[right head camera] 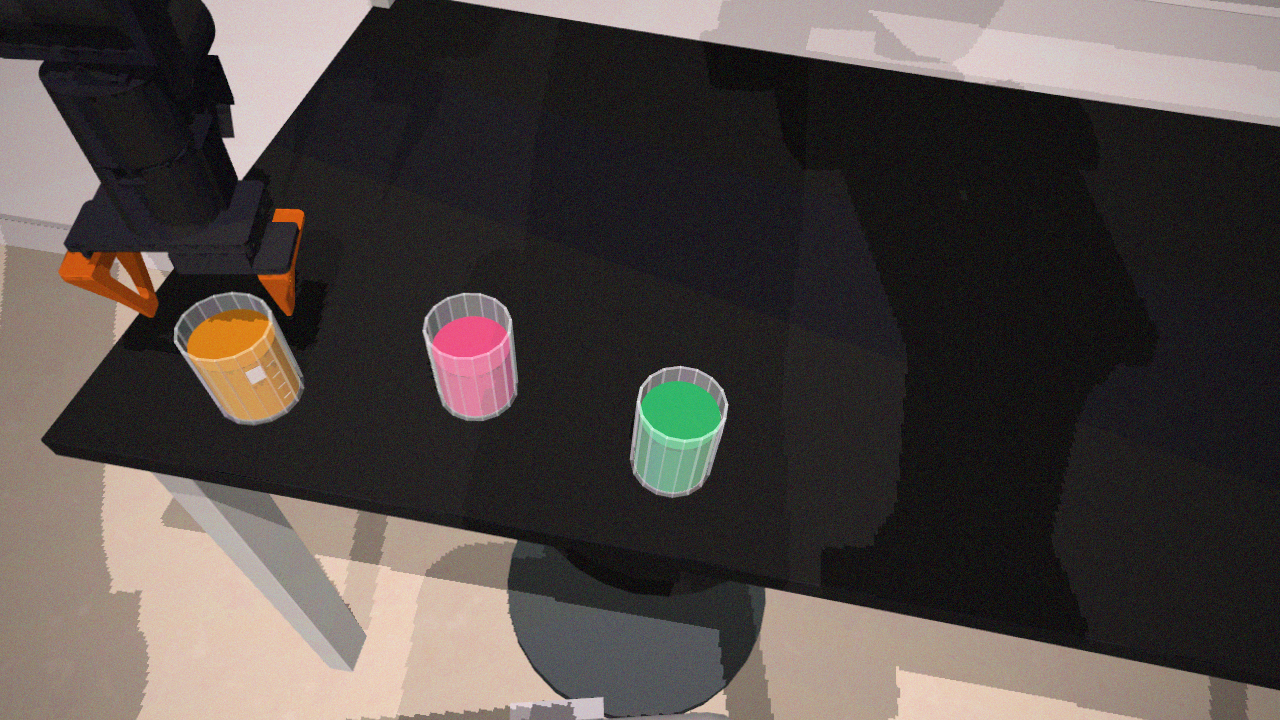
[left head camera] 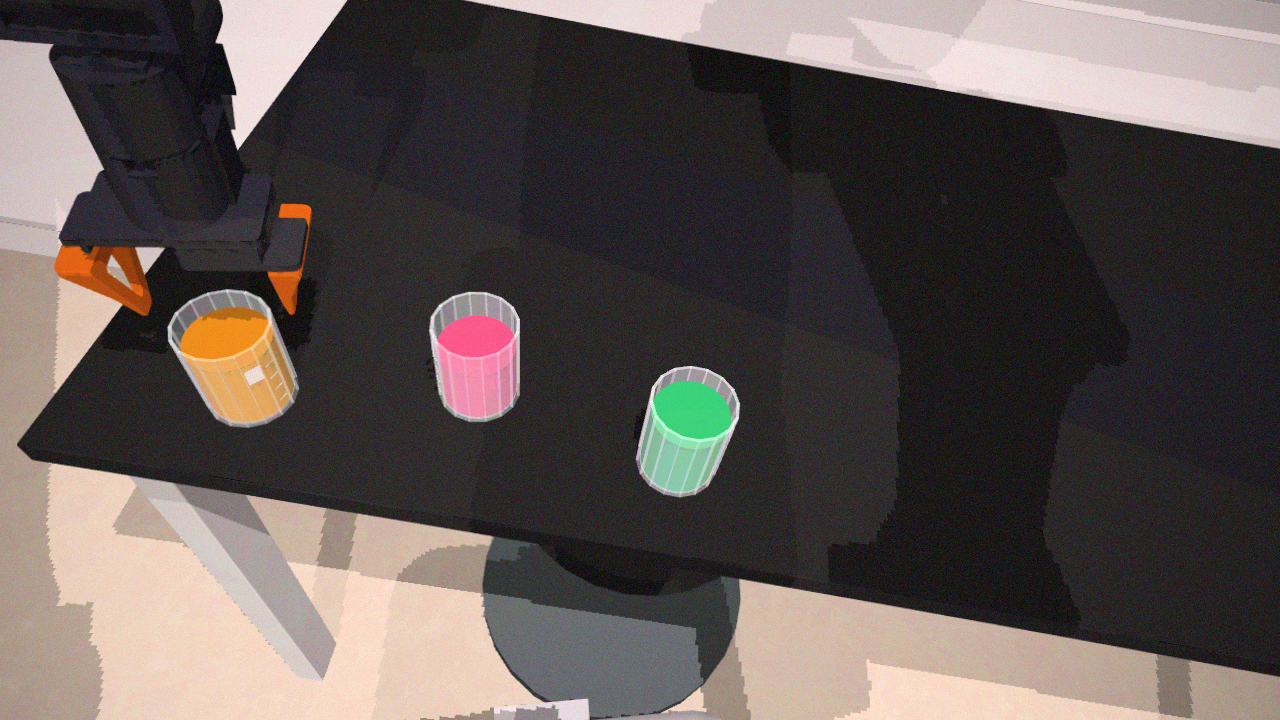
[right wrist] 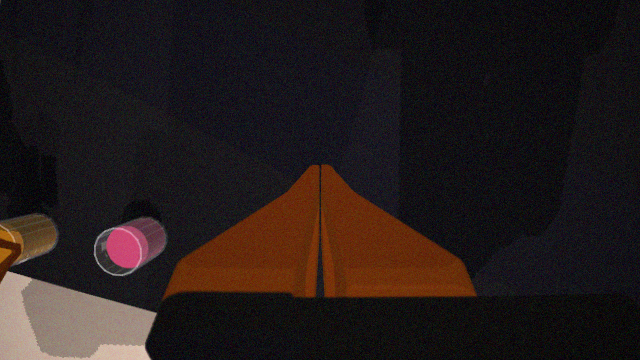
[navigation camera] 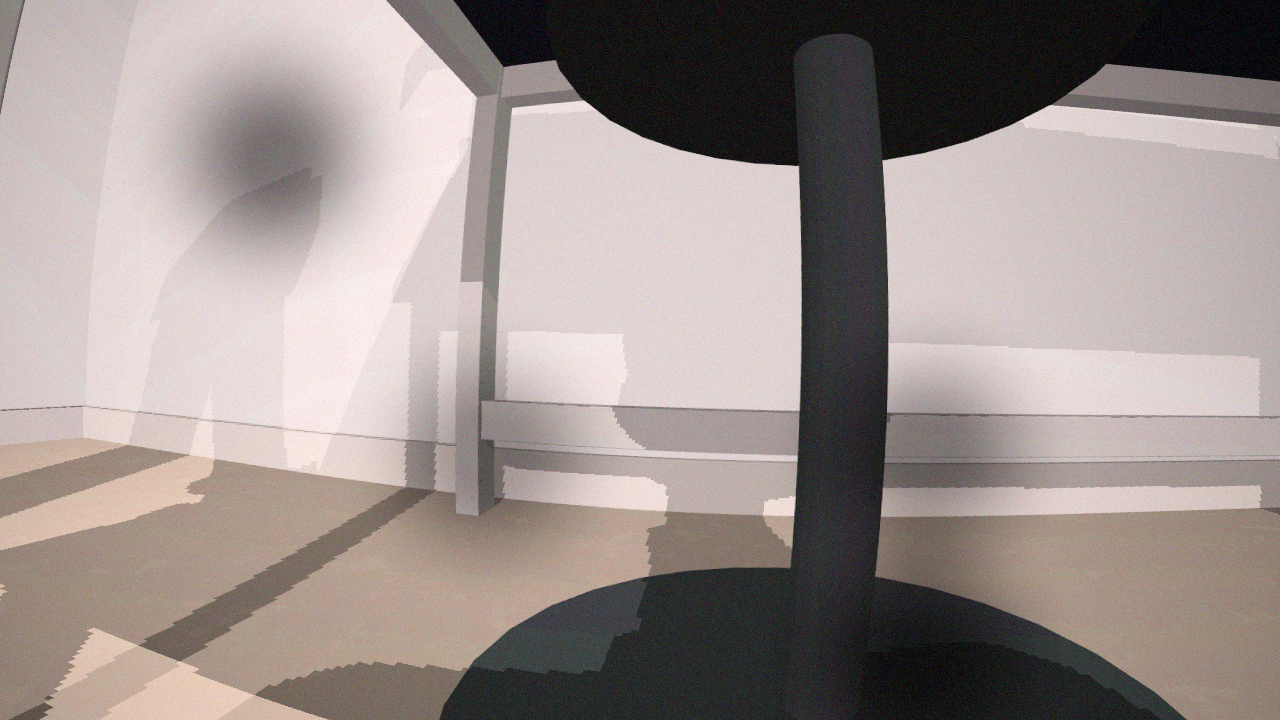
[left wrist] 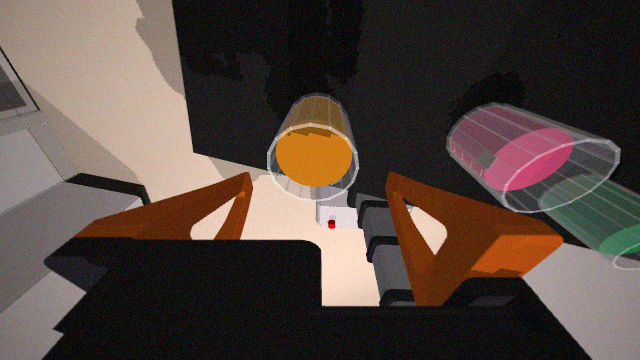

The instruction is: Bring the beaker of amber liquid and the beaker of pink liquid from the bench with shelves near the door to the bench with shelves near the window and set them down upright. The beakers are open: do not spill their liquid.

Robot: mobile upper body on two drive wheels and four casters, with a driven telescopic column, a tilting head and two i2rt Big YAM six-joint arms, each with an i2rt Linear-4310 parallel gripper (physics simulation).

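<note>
The beaker of amber liquid [left head camera: 241, 385] [right head camera: 246, 380] [left wrist: 314, 155] [right wrist: 37, 234] stands upright near the left end of a black bench top [left head camera: 581, 223] [right head camera: 608, 223]. The beaker of pink liquid [left head camera: 477, 376] [right head camera: 474, 376] [left wrist: 525, 155] [right wrist: 132, 246] stands upright to its right in the head views. My left gripper [left head camera: 220, 313] [right head camera: 223, 315] [left wrist: 319, 179] is open and empty, beside the amber beaker on its far side in the head views. In the left wrist view the amber beaker is ahead of the fingertips, roughly centred. My right gripper [right wrist: 320, 180] is shut and empty over the bench, away from the beakers.
A beaker of green liquid [left head camera: 684, 438] [right head camera: 677, 438] [left wrist: 600, 210] stands right of the pink one. A round stool [left head camera: 608, 644] [right head camera: 635, 644] [navigation camera: 841, 313] is partly under the bench's front edge. A bench leg [left head camera: 241, 573] [right head camera: 268, 573] [navigation camera: 474, 385] stands at the left.
</note>
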